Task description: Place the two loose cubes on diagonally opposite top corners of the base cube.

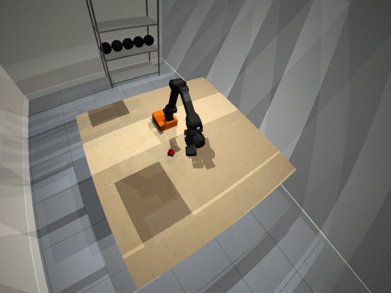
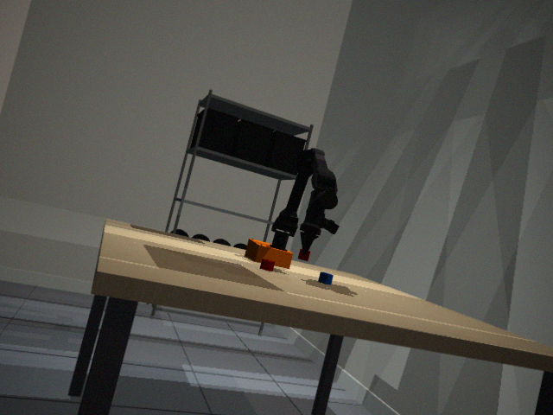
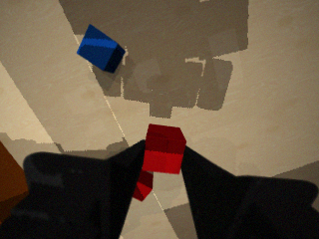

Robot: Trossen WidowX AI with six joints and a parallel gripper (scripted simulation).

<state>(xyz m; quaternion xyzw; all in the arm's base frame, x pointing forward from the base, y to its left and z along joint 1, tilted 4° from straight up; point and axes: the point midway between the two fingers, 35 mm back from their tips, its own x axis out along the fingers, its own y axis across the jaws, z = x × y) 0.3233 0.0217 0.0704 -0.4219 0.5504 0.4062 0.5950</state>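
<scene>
The blue cube lies 50 mm behind my gripper tip, 110 mm to the left of it and 70 mm below it.
</scene>
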